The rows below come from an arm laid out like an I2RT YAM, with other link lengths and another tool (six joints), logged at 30 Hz.
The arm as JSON. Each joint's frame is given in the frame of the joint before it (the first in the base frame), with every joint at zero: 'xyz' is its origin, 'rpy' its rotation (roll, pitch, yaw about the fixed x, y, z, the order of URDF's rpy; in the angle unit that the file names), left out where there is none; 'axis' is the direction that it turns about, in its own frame. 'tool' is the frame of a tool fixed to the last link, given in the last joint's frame.
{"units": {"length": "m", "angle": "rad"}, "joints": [
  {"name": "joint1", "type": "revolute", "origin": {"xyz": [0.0, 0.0, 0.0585]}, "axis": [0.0, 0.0, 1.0]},
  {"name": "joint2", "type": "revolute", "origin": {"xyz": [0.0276, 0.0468, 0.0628], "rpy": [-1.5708, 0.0, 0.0]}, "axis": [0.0, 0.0, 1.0]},
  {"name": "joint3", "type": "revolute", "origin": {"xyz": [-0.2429, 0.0, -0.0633], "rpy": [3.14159, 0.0, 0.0]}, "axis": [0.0, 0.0, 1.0]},
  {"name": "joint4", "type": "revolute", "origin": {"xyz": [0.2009, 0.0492, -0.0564]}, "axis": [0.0, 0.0, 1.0]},
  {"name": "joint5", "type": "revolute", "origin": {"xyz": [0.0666, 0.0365, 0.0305], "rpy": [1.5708, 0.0, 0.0]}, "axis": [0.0, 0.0, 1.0]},
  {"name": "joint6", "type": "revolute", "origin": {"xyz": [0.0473, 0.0, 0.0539], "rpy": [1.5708, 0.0, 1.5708]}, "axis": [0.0, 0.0, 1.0]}
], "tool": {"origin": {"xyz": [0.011, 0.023, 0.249], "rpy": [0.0, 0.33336, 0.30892]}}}
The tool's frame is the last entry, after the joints.
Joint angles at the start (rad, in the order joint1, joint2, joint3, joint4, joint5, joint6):
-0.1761, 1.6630, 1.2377, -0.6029, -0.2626, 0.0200
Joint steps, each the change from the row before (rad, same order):
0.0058, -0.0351, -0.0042, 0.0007, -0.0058, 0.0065
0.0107, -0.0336, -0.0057, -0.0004, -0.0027, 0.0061
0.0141, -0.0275, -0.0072, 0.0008, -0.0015, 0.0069
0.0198, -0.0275, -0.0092, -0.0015, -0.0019, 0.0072
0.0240, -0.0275, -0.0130, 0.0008, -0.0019, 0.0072
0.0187, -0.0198, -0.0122, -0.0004, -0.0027, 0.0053
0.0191, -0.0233, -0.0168, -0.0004, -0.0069, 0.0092
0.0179, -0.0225, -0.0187, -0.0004, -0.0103, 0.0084
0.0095, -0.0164, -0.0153, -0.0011, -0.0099, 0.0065
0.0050, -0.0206, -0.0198, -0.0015, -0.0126, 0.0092
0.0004, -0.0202, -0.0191, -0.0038, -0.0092, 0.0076
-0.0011, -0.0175, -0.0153, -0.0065, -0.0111, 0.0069
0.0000, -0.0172, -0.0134, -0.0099, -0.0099, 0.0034
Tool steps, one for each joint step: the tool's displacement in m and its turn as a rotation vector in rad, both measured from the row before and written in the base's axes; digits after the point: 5 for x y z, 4 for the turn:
0.00273, 0.00374, 0.01212, 0.0030, -0.0309, 0.0036
0.00124, 0.00512, 0.01068, 0.0012, -0.0264, 0.0073
0.00014, 0.00636, 0.00791, 0.0021, -0.0198, 0.0095
-0.00164, 0.00904, 0.00671, 0.0036, -0.0155, 0.0153
-0.00262, 0.01077, 0.00556, 0.0041, -0.0139, 0.0196
-0.00340, 0.00876, 0.00271, 0.0047, -0.0062, 0.0163
-0.00497, 0.01019, 0.00236, 0.0106, -0.0043, 0.0164
-0.00590, 0.01053, 0.00141, 0.0130, -0.0017, 0.0180
-0.00506, 0.00688, 0.00031, 0.0117, 0.0014, 0.0108
-0.00616, 0.00593, 0.00010, 0.0154, 0.0030, 0.0060
-0.00615, 0.00313, -0.00049, 0.0118, 0.0047, 0.0005
-0.00593, 0.00308, -0.00036, 0.0130, 0.0062, 0.0006
-0.00639, 0.00307, -0.00046, 0.0100, 0.0069, 0.0035

